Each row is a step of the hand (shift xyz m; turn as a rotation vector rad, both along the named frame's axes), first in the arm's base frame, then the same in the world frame.
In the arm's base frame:
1: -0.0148 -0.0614 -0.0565 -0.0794 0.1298 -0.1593
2: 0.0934 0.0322 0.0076 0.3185 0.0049 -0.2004
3: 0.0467 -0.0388 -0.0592 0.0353 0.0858 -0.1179
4: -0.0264 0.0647 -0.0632 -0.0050 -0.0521 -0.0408
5: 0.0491 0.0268 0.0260 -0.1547 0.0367 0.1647
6: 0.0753 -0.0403 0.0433 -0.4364 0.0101 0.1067
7: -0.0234 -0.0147 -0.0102 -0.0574 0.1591 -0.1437
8: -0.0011 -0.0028 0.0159 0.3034 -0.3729 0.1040
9: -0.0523 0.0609 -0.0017 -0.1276 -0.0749 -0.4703
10: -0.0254 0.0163 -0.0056 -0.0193 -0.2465 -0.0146
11: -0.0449 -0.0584 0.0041 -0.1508 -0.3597 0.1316
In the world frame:
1: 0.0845 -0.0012 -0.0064 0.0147 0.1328 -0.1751
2: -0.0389 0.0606 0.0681 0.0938 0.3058 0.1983
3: 0.0629 0.0447 0.0353 0.0088 0.1425 -0.0460
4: -0.0046 0.0622 -0.0706 0.0662 -0.0018 0.0034
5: -0.0422 0.0220 0.0392 -0.1188 -0.1740 -0.0895
6: -0.0058 -0.0104 0.0950 -0.0316 -0.2967 -0.3360
7: 0.0201 -0.0130 -0.0171 -0.0197 0.1489 -0.1634
8: -0.0082 -0.0128 0.0057 0.1805 -0.1026 0.4459
9: -0.0392 0.0050 -0.0699 0.3763 0.2126 -0.2372
10: -0.0059 -0.0012 -0.0301 0.1966 -0.1272 0.0808
11: 0.0459 -0.0565 -0.0123 0.2000 -0.3536 0.0666

